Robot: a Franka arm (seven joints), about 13 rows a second.
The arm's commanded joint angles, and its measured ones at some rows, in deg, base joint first. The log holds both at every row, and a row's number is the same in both.
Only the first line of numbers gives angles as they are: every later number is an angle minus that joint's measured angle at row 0.
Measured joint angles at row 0: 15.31, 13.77, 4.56, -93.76, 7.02, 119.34, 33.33
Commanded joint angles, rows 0 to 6: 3.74, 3.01, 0.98, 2.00, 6.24, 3.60, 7.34; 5.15, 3.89, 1.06, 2.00, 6.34, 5.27, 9.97; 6.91, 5.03, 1.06, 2.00, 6.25, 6.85, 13.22; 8.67, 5.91, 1.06, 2.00, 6.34, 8.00, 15.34; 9.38, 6.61, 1.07, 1.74, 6.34, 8.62, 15.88; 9.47, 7.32, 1.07, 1.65, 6.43, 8.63, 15.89; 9.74, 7.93, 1.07, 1.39, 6.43, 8.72, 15.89
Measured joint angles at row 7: 10.04, 6.29, 1.00, 0.44, 5.10, 8.15, 15.63
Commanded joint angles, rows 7 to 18: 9.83, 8.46, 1.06, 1.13, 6.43, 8.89, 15.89; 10.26, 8.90, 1.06, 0.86, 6.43, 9.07, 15.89; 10.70, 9.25, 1.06, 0.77, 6.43, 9.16, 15.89; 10.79, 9.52, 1.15, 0.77, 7.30, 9.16, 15.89; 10.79, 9.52, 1.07, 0.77, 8.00, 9.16, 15.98; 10.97, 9.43, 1.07, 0.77, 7.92, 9.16, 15.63; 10.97, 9.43, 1.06, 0.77, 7.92, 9.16, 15.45; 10.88, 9.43, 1.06, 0.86, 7.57, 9.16, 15.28; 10.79, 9.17, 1.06, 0.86, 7.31, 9.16, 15.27; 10.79, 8.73, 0.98, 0.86, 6.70, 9.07, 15.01; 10.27, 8.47, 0.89, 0.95, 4.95, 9.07, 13.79; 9.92, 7.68, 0.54, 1.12, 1.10, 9.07, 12.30
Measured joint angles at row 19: 10.71, 8.94, 0.75, 1.05, 4.45, 8.53, 14.59
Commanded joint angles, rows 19 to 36: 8.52, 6.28, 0.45, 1.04, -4.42, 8.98, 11.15; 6.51, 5.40, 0.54, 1.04, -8.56, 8.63, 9.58; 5.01, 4.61, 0.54, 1.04, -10.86, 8.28, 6.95; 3.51, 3.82, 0.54, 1.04, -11.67, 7.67, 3.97; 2.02, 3.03, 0.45, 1.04, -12.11, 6.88, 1.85; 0.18, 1.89, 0.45, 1.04, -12.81, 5.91, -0.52; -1.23, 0.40, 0.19, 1.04, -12.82, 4.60, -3.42; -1.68, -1.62, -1.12, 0.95, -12.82, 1.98, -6.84; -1.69, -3.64, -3.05, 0.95, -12.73, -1.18, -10.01; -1.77, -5.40, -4.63, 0.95, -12.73, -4.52, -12.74; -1.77, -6.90, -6.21, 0.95, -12.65, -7.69, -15.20; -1.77, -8.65, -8.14, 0.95, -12.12, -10.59, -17.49; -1.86, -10.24, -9.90, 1.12, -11.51, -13.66, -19.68; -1.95, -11.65, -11.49, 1.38, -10.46, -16.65, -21.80; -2.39, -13.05, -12.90, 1.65, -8.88, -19.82, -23.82; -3.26, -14.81, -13.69, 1.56, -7.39, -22.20, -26.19; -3.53, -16.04, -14.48, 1.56, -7.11, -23.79, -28.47; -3.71, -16.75, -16.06, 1.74, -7.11, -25.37, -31.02
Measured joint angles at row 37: -2.85, -14.74, -14.68, 2.23, -8.67, -23.02, -26.66
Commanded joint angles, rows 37 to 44: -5.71, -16.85, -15.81, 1.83, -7.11, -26.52, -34.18; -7.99, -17.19, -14.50, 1.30, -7.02, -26.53, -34.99; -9.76, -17.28, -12.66, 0.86, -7.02, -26.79, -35.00; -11.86, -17.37, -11.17, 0.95, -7.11, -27.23, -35.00; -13.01, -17.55, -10.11, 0.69, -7.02, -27.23, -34.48; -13.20, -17.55, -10.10, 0.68, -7.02, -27.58, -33.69; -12.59, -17.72, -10.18, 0.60, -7.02, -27.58, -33.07; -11.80, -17.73, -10.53, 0.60, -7.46, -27.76, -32.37
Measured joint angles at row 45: -11.66, -16.93, -11.10, 1.49, -8.03, -27.14, -33.66
